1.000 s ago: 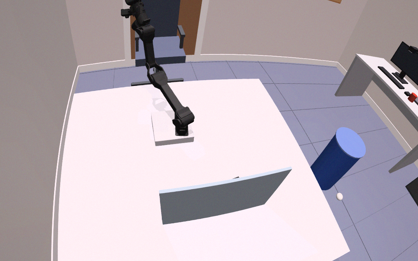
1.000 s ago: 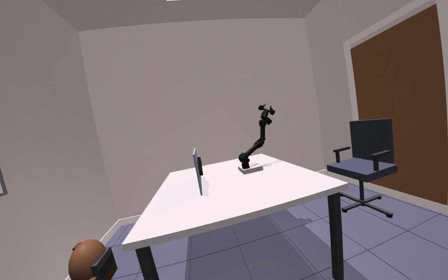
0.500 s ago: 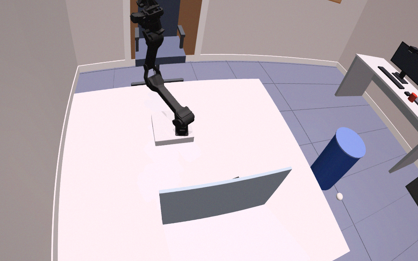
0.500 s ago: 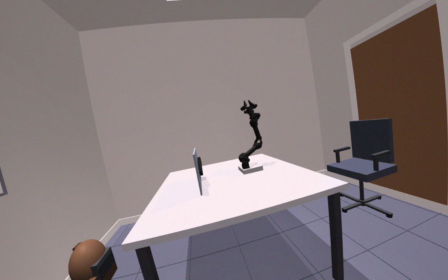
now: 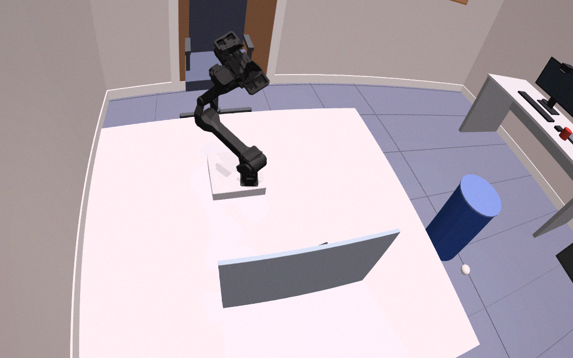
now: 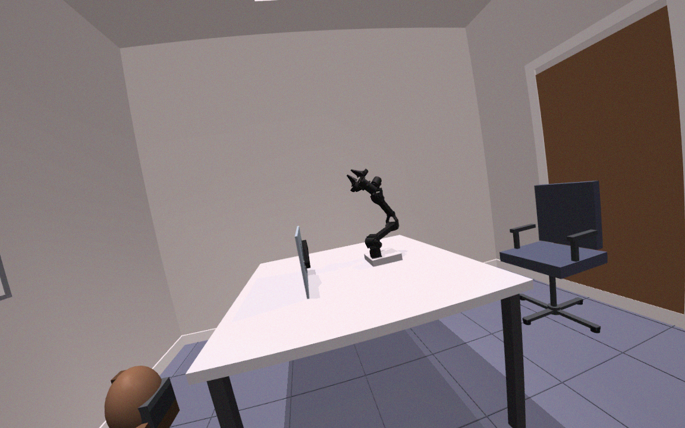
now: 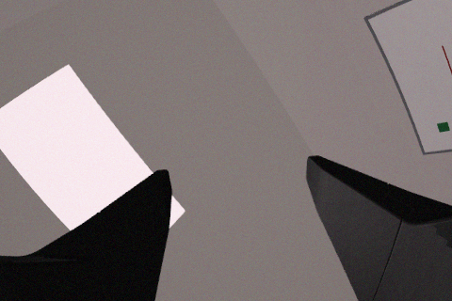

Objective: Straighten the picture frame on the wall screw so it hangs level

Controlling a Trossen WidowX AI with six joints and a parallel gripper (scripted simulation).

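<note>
Now: gripper tip 34 cm short of the picture frame, 19 cm to the right of it and 44 cm above it. From my gripper tip the other things lie so: wall panel 35 cm ahead, 19 cm to the left, 45 cm below.
</note>
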